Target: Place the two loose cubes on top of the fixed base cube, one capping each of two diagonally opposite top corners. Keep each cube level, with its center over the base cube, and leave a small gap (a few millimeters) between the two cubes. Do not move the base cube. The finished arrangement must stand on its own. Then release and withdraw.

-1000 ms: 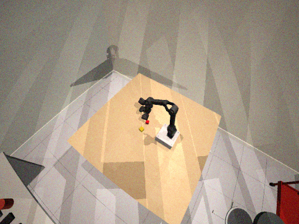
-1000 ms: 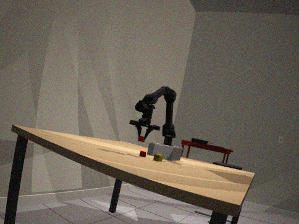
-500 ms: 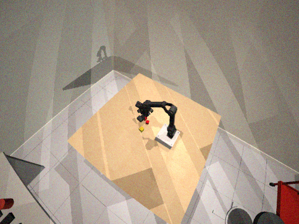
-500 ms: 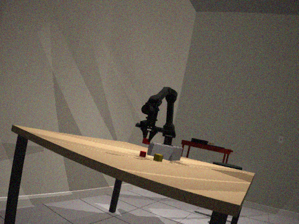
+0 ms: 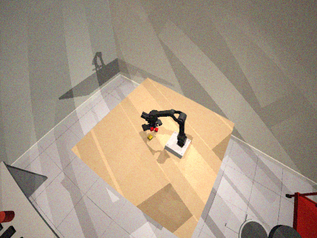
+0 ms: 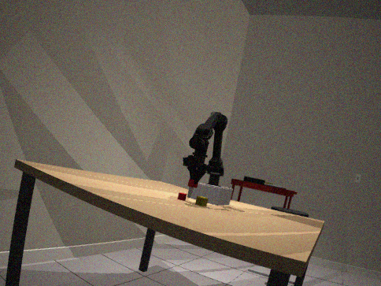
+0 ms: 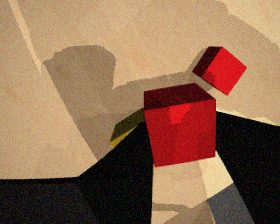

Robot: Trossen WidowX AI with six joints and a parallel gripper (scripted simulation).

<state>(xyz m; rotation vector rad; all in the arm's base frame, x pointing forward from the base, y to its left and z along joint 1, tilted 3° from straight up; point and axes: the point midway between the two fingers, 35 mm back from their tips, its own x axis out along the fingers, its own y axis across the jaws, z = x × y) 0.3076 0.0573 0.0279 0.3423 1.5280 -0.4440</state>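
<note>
Right now my gripper tip is 7 cm above the yellow cube, 5 cm to the right of it and 2 cm past it.
</note>
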